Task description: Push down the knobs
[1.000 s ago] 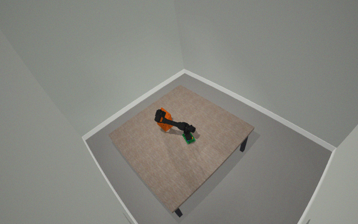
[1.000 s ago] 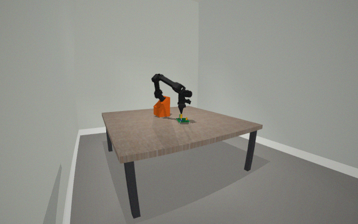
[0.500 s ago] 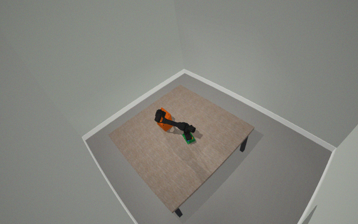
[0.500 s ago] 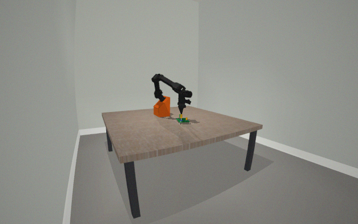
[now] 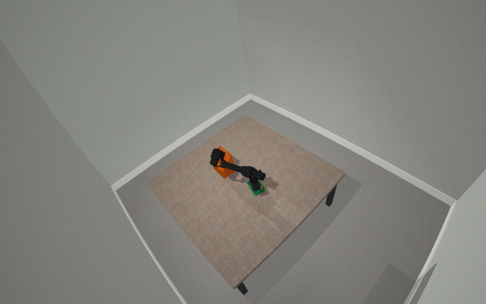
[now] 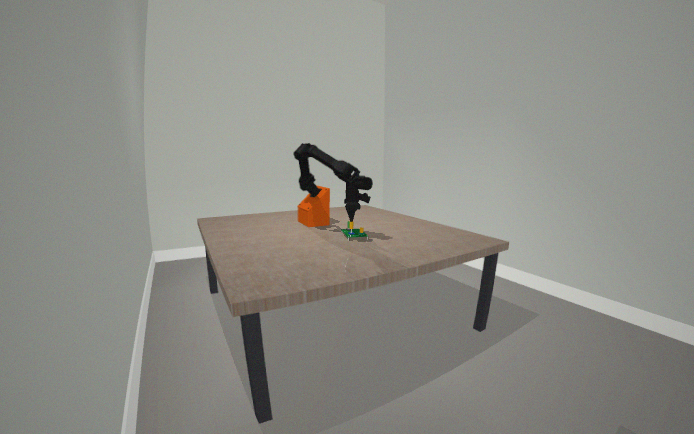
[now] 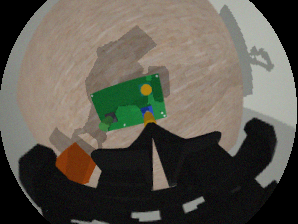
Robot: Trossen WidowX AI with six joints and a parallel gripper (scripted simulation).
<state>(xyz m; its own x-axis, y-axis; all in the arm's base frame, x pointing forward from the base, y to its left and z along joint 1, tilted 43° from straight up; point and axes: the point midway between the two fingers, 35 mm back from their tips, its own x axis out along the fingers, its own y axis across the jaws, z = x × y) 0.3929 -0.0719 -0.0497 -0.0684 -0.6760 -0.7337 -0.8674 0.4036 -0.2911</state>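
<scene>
Now: the knob 2 cm below my gripper tip.
</scene>
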